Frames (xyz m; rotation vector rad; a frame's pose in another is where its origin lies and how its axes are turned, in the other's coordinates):
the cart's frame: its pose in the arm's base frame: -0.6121 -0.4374 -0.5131 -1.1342 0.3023 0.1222
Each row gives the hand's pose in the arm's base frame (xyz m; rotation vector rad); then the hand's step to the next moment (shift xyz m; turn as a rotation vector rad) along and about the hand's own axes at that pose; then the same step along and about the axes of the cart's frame.
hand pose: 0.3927 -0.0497 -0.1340 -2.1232 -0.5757 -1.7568
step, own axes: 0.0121 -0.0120 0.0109 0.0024 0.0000 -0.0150
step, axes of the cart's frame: 0.0011 -0.0026 0.0200 -0.0129 -0.0045 -0.0066
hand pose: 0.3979 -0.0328 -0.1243 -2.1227 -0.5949 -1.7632
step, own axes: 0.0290 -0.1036 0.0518 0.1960 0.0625 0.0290
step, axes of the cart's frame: -0.0153 0.0364 0.1127 0.0269 -0.1929 0.0722
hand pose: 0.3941 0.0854 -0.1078 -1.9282 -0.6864 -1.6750
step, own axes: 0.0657 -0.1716 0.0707 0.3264 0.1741 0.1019
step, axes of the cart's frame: -0.0788 0.0336 0.1773 0.1304 -0.3418 0.1158
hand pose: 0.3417 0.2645 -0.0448 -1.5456 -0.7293 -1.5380
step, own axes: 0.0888 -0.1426 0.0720 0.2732 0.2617 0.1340
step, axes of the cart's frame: -0.1145 -0.0301 0.1392 0.2322 -0.3120 0.0989
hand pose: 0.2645 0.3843 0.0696 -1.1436 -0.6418 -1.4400
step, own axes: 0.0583 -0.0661 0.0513 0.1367 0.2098 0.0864
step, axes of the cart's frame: -0.0678 -0.0498 0.0576 0.1959 -0.1681 0.0597
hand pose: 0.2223 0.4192 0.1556 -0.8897 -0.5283 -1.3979
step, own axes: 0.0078 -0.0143 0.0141 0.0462 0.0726 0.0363
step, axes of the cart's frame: -0.0154 -0.0097 0.0115 0.0675 -0.0585 0.0271
